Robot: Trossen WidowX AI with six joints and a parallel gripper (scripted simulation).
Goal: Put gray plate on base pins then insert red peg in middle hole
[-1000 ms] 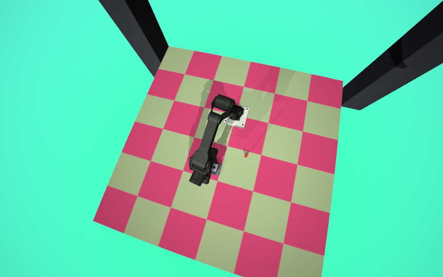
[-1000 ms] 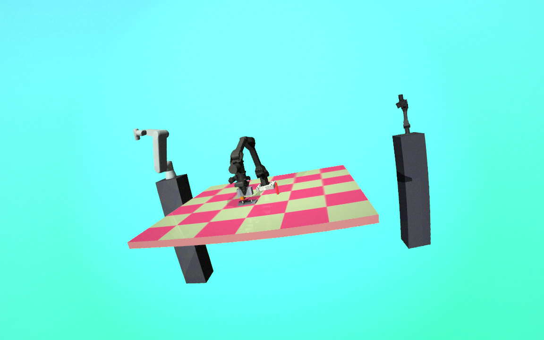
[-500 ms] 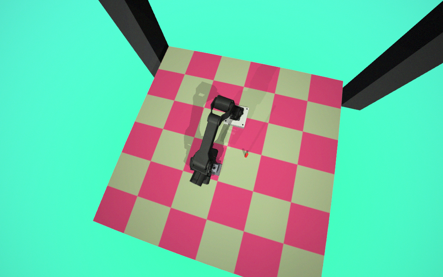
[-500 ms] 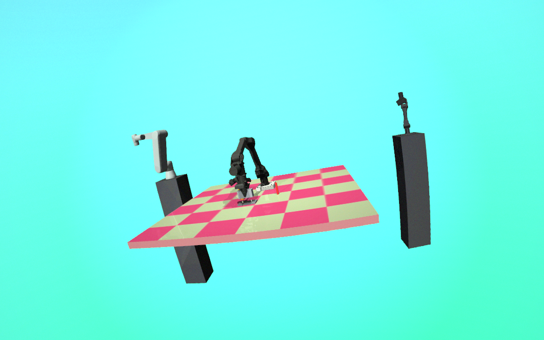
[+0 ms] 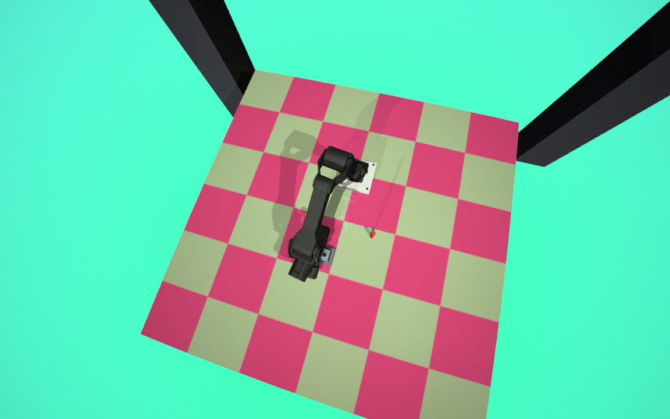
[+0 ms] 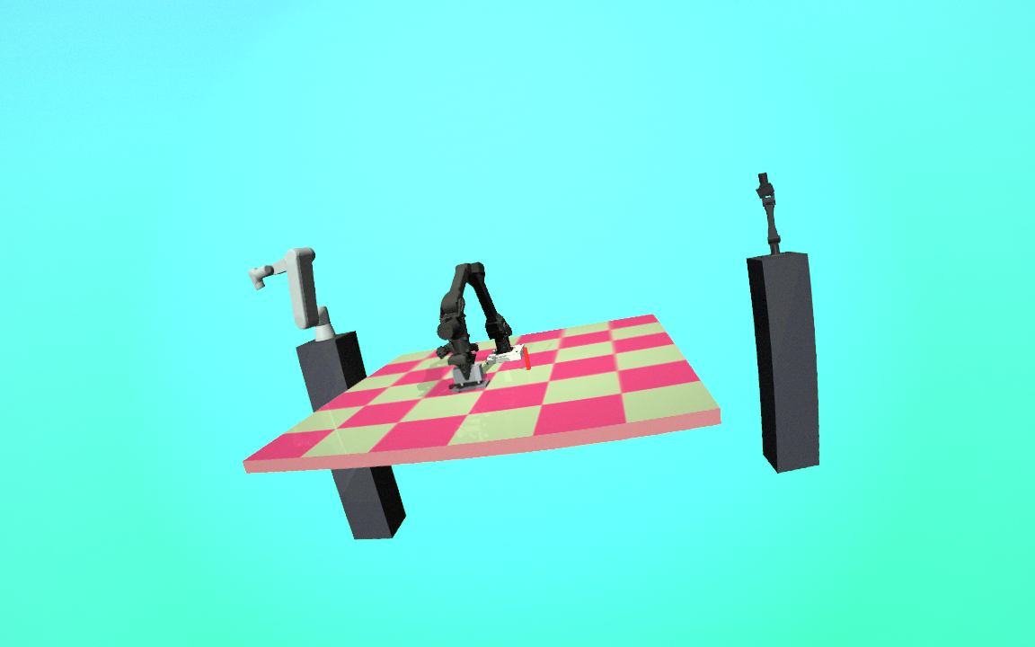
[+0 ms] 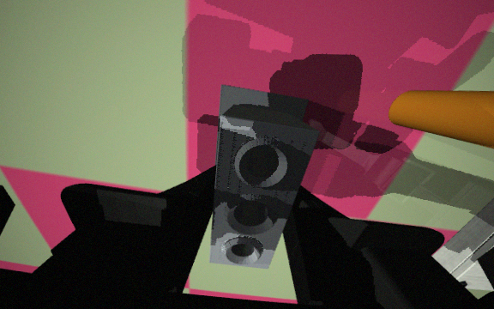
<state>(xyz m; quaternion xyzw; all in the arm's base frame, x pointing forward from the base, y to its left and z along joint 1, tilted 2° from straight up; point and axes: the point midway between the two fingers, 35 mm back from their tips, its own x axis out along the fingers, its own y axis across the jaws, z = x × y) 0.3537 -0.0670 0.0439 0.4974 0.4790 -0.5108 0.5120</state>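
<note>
The base lies 20 mm below my gripper tip. The rest, counted from my gripper tip: red peg 190 mm to the left, 120 mm behind, 10 mm above; orange peg 130 mm behind, 60 mm to the right, 10 mm above; gray plate 30 mm above.
</note>
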